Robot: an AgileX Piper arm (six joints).
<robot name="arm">
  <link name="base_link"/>
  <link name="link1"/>
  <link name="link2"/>
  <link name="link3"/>
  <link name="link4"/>
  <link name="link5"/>
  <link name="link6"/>
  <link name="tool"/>
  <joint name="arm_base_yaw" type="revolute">
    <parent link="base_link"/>
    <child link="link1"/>
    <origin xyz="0 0 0.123"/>
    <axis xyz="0 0 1"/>
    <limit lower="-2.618" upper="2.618"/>
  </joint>
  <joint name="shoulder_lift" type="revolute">
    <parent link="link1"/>
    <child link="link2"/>
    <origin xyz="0 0 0"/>
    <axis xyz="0 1 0"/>
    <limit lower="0" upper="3.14"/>
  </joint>
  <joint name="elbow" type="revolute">
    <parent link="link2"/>
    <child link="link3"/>
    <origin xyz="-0.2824 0 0.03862"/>
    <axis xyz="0 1 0"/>
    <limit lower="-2.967" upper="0"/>
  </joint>
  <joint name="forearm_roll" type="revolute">
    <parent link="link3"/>
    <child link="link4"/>
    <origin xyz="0.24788 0 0.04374"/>
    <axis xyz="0.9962 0 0.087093"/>
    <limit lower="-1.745" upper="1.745"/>
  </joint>
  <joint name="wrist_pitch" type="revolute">
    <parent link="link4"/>
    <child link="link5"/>
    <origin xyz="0 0 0"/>
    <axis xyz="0 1 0"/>
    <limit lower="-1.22" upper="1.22"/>
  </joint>
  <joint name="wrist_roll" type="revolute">
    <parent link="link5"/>
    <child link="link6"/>
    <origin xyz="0.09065 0 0.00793"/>
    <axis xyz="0.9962 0 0.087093"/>
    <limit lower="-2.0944" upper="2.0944"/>
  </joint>
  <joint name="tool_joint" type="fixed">
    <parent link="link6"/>
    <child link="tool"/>
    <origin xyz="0 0 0" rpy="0 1.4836 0"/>
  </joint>
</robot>
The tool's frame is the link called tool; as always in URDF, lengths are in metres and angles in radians.
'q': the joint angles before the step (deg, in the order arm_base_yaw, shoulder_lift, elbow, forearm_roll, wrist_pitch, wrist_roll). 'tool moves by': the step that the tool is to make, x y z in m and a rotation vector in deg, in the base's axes. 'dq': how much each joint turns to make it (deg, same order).
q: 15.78 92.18 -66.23 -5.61 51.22 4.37
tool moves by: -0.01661 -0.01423 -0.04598 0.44 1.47 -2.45
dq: -1.94 0.07 11.01 -0.06 -9.71 1.46
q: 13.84 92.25 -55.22 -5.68 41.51 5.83
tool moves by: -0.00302 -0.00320 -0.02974 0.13 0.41 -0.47
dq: -0.53 2.64 4.50 -0.52 -6.75 0.84
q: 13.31 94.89 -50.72 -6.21 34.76 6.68
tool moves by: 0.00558 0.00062 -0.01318 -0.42 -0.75 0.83
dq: -0.04 2.50 0.45 -1.24 -3.59 0.27
